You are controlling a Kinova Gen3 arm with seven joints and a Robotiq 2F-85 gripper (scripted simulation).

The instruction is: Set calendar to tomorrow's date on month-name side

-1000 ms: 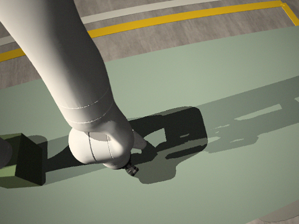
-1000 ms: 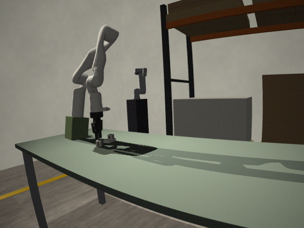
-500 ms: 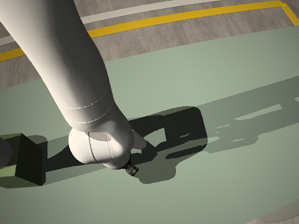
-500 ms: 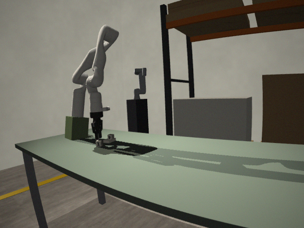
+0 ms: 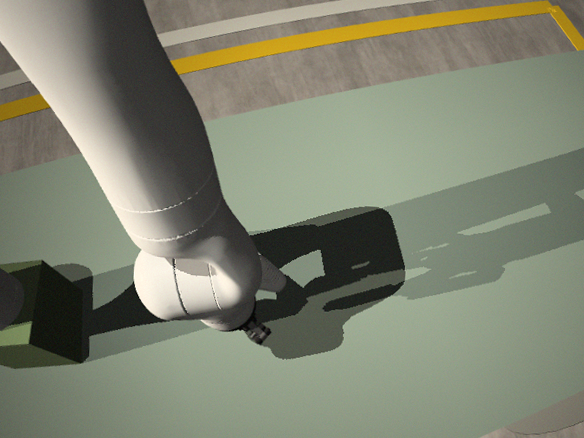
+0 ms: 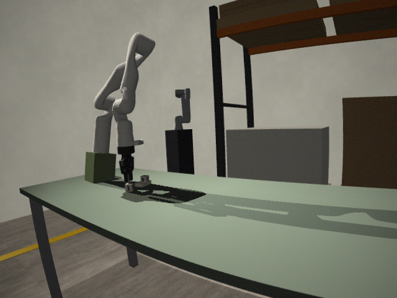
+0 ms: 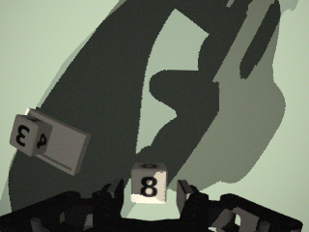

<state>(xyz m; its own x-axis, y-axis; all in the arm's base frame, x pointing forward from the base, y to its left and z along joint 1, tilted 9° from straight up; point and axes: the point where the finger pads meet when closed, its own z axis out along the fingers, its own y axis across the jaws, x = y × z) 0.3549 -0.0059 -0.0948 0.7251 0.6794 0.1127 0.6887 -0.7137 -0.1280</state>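
Now: hand 4 cm above the white cube. From my hand the other things lie so: white tray 5 cm behind, 10 cm to the left, 5 cm below.
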